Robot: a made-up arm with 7 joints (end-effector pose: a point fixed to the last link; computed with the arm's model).
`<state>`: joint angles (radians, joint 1 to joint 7).
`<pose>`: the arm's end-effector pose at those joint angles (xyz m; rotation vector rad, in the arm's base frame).
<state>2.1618 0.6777 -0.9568 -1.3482 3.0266 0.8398 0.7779</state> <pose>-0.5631 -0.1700 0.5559 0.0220 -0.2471 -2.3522</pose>
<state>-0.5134 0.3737 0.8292 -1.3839 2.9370 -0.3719 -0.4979</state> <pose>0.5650 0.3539 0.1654 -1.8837 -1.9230 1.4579</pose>
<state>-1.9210 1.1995 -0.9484 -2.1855 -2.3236 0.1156 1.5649</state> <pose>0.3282 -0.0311 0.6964 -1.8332 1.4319 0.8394</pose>
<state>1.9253 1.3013 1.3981 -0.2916 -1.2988 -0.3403 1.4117</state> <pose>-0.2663 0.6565 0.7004 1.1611 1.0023 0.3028</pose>
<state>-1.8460 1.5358 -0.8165 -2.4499 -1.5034 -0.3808 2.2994</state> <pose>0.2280 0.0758 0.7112 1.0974 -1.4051 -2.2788</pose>
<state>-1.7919 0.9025 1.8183 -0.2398 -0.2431 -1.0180 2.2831</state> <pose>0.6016 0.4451 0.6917 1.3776 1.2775 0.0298</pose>
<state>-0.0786 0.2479 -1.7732 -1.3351 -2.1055 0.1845 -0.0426</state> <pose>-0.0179 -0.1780 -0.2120 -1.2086 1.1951 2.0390</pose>
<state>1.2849 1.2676 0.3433 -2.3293 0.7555 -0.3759 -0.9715</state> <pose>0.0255 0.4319 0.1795 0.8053 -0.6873 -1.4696</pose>
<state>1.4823 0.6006 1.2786 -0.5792 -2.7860 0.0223 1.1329</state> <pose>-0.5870 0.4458 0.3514 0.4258 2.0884 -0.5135</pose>
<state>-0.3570 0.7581 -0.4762 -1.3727 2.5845 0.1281 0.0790</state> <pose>0.5167 0.1979 -0.0233 -1.6893 -0.6742 0.5119</pose>
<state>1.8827 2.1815 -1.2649 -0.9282 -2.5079 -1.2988 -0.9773</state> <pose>-0.0569 0.6831 0.6163 2.3637 0.9145 -0.2143</pose>
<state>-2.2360 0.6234 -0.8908 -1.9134 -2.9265 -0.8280 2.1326</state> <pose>0.2606 -0.3191 0.7507 -2.4020 1.4003 0.9836</pose>
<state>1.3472 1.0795 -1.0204 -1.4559 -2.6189 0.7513 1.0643</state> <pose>-0.4881 0.2043 0.1668 0.3444 -0.0446 -2.3367</pose>
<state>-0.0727 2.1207 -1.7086 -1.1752 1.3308 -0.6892 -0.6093</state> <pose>-0.0148 0.7079 0.4959 0.9396 0.4369 -1.0644</pose>
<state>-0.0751 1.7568 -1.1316 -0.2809 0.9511 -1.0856 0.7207</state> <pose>0.0856 0.7747 0.4827 0.7630 -0.6203 -0.5841</pose>
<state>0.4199 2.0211 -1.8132 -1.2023 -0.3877 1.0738 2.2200</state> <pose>-0.0956 0.6757 0.4744 1.4408 0.5922 -0.1473</pose>
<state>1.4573 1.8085 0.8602 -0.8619 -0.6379 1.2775 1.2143</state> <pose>0.1921 0.7140 0.4968 2.2100 0.1416 0.4626</pose>
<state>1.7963 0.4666 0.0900 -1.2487 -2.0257 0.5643 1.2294</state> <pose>-0.5816 0.1757 0.2154 0.6295 1.2697 -0.9011</pose>
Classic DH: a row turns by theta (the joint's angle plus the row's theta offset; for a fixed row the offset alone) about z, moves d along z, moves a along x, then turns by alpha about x. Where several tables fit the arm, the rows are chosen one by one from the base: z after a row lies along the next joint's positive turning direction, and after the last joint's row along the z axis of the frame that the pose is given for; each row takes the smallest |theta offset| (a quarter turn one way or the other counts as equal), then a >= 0, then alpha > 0; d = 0 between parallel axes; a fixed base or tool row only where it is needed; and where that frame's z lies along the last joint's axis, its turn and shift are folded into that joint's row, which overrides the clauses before.
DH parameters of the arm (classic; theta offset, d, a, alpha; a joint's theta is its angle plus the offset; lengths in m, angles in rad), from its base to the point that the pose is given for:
base (fixed): 0 0.3941 0.0285 -1.2217
joint 1: -1.5708 0.003 0.0101 -1.5708
joint 2: 1.2217 0.0173 -0.0191 1.5708
joint 3: 1.5708 -0.4806 0.0805 -1.5708
joint 4: 0 -0.0329 -0.0407 1.5708
joint 5: 0 -0.2683 -0.012 -1.5708
joint 6: 0 0.0242 -0.012 1.5708
joint 7: -1.1198 -0.0348 -0.0053 -0.5195
tool (fixed): 0.8541 0.02 0 0

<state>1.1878 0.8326 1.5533 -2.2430 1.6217 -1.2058 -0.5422</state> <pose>-0.0856 0.4950 0.4635 1.5395 -2.2714 -0.2208</pose>
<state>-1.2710 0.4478 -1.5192 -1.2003 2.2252 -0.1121 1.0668</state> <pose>0.6382 -0.1533 0.0925 -1.5997 -0.1301 0.1764</pose>
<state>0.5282 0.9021 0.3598 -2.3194 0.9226 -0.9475 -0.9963</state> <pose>0.2044 0.3803 0.1620 1.2843 -1.9556 -0.5506</pose>
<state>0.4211 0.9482 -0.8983 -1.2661 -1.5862 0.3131 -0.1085</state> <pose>-0.0155 0.3260 -0.1780 1.2821 0.4930 -2.5725</pose>
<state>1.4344 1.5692 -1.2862 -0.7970 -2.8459 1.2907 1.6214</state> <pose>-0.4090 0.5369 0.4814 -0.4656 0.1789 -2.5397</pose>
